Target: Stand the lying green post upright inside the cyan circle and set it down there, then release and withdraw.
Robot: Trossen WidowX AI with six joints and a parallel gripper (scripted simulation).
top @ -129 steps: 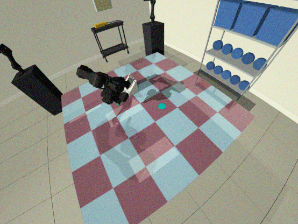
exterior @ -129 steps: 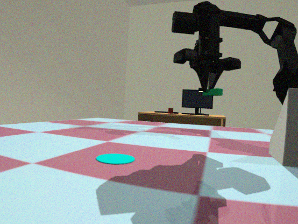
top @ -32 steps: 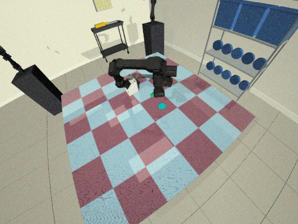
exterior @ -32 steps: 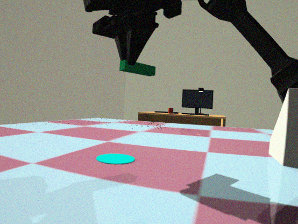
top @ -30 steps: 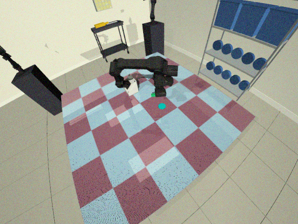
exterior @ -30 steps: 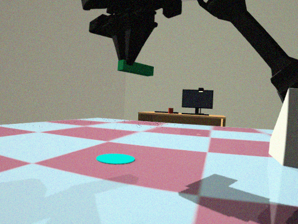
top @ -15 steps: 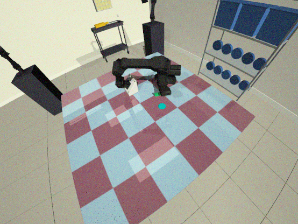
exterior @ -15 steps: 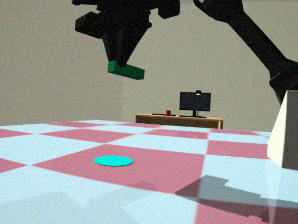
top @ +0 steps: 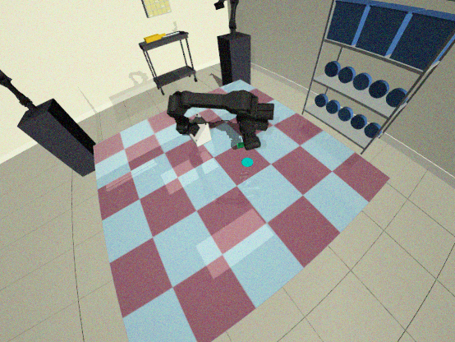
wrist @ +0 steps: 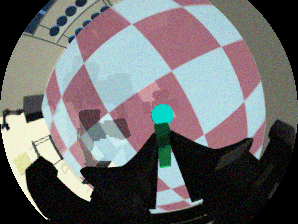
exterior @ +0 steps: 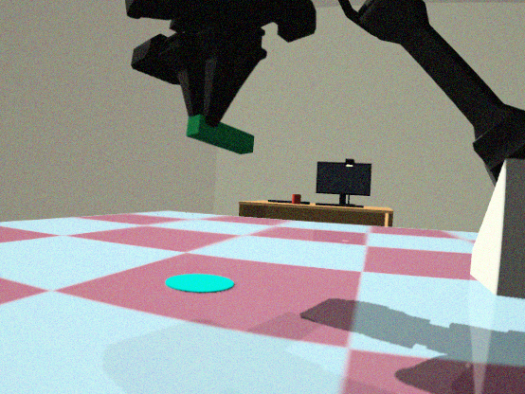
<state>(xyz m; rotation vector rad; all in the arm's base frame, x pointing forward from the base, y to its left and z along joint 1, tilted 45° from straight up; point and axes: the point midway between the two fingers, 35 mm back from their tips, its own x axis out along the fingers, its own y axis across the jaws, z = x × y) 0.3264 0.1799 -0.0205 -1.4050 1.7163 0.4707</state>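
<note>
The cyan circle is 1 cm to the right of my gripper tip and 13 cm below it. The rest, counted from my gripper tip: green post: 1 cm behind, 2 cm to the right.
</note>
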